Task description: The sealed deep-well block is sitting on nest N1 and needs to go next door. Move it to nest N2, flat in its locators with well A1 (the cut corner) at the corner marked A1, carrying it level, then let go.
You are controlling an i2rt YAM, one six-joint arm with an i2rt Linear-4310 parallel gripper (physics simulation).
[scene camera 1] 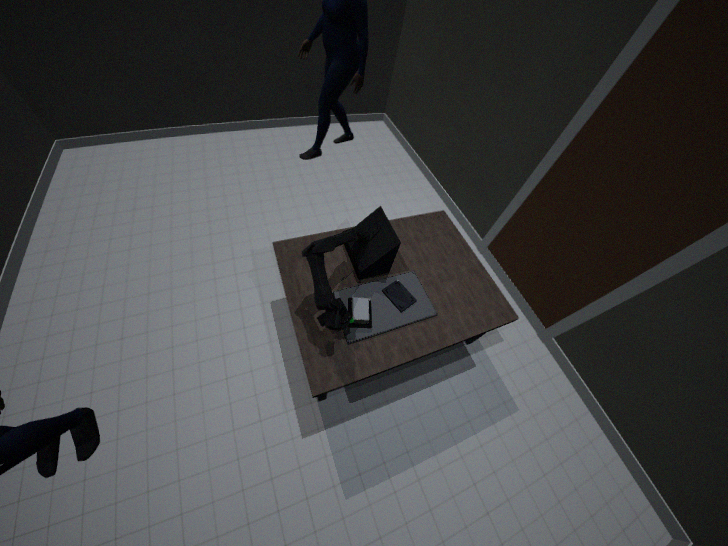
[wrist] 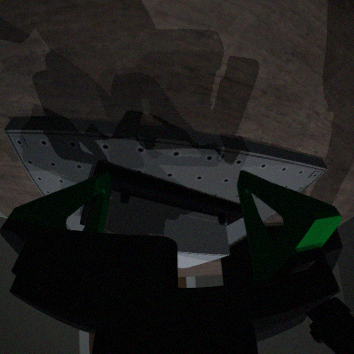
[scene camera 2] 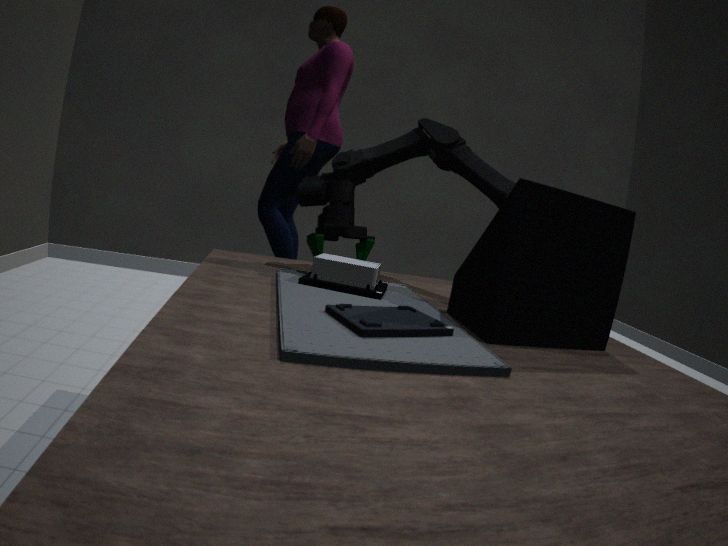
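Pixels of known places: gripper, fingertip midpoint: (scene camera 1: pixel 343 316) (wrist: pixel 174 177); arm's base, link origin: (scene camera 1: pixel 365 238) (scene camera 2: pixel 548 253).
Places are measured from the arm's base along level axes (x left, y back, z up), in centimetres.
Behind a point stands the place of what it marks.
Observation:
The sealed deep-well block (scene camera 1: pixel 361 308) @[x -18.6, y -34.6, z -9.1 cm] (scene camera 2: pixel 346 272) @[x -14.9, y -35.8, z -10.9 cm] (wrist: pixel 195 232) @[x -21.8, y -31.0, z -11.1 cm], a pale box, sits on nest N1 (scene camera 2: pixel 341 289) @[x -13.3, y -36.7, z -14.0 cm] (wrist: pixel 160 192) @[x -25.3, y -34.3, z -13.3 cm], the black nest on the left in scene view 1. Nest N2 (scene camera 1: pixel 399 295) @[x 6.0, y -34.3, z -13.3 cm] (scene camera 2: pixel 393 320) @[x 8.1, y -34.2, z -13.3 cm], a dark plate with raised corner locators, is empty beside it. My gripper (scene camera 1: pixel 345 318) @[x -27.6, y -33.5, z -13.2 cm] (scene camera 2: pixel 339 254) (wrist: pixel 174 177) @[x -27.6, y -33.5, z -13.2 cm] is open and empty, its green fingers pointing down at the block's outer side. In scene view 2 the block partly hides the fingertips. The wrist view shows the fingers wide apart, one towards each end of the block. The cut corner and the A1 mark cannot be made out.
Both nests stand on a grey perforated plate (scene camera 1: pixel 388 322) @[x -7.3, y -45.5, z -14.4 cm] (scene camera 2: pixel 329 346) @[x 18.1, y -46.2, z -14.4 cm] (wrist: pixel 285 177) @[x -26.4, y -22.3, z -14.4 cm] on a brown wooden table (scene camera 1: pixel 470 282) @[x 54.0, y -43.3, z -15.7 cm] (scene camera 2: pixel 352 446) @[x 39.0, y -49.0, z -15.7 cm]. A large black box (scene camera 1: pixel 374 243) @[x 1.7, y -6.8, z 2.5 cm] (scene camera 2: pixel 546 270) @[x 10.8, y -9.0, z -2.2 cm] stands at the arm's base, close to the plate. People are in the room beyond the table.

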